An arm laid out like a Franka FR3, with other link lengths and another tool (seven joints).
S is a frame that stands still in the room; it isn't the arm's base.
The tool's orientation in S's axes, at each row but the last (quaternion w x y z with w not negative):
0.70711 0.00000 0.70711 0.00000
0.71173 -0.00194 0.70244 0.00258
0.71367 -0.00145 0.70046 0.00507
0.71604 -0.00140 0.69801 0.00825
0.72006 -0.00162 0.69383 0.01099
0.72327 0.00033 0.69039 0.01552
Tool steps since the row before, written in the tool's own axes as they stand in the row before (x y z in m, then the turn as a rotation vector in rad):
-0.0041 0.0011 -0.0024 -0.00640 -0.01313 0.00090
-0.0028 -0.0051 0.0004 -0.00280 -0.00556 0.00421
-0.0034 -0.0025 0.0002 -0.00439 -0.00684 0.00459
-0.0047 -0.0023 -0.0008 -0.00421 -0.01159 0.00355
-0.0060 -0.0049 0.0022 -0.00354 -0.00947 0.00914
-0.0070 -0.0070 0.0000 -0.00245 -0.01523 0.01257
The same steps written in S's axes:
-0.0024 0.0011 0.0041 0.00090 -0.01313 0.00640
0.0004 -0.0051 0.0028 0.00421 -0.00554 0.00285
0.0002 -0.0025 0.0034 0.00457 -0.00682 0.00444
-0.0009 -0.0024 0.0047 0.00360 -0.01158 0.00419
0.0021 -0.0049 0.0060 0.00917 -0.00936 0.00375
-0.0002 -0.0072 0.0068 0.01278 -0.01502 0.00270

